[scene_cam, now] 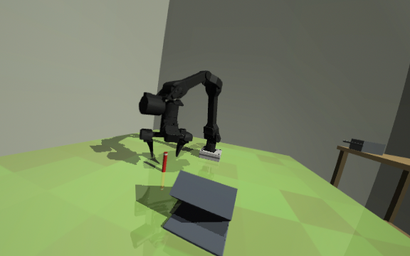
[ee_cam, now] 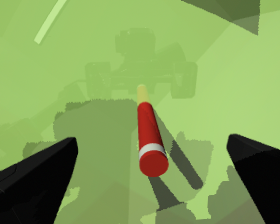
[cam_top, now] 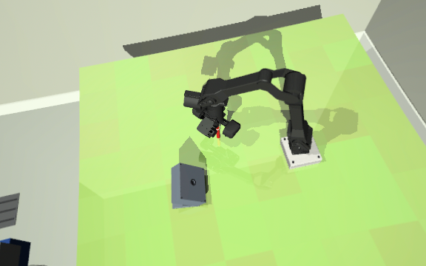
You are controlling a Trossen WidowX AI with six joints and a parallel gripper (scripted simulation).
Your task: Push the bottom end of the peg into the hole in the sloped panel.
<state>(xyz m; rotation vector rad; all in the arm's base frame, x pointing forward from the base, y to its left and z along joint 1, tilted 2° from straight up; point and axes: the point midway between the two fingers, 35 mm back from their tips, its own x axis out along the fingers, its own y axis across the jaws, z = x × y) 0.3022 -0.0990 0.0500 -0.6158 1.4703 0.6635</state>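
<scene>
My gripper tip is right at the red round peg. The rest, counted from my gripper tip: grey sloped panel 120 mm ahead, 210 mm to the left.
</scene>
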